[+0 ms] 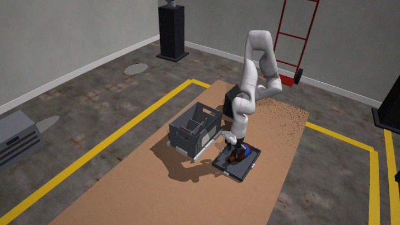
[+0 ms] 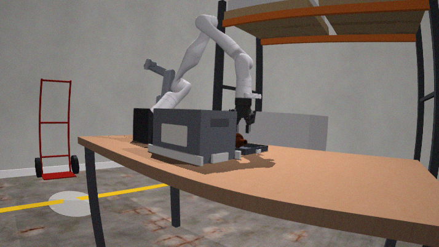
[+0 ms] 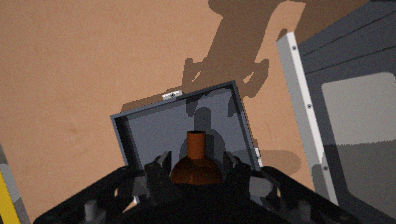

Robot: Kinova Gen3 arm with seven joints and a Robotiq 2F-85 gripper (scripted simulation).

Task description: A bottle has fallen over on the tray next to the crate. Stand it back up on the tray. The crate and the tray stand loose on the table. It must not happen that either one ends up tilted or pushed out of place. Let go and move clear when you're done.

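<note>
My gripper is now 50 mm past the brown bottle, 20 mm to the right of it and 50 mm above it. Also, from my hand: grey crate (70 mm behind, 260 mm to the right, 10 mm below); then dark tray (40 mm behind, 20 mm to the left, 80 mm below).
</note>
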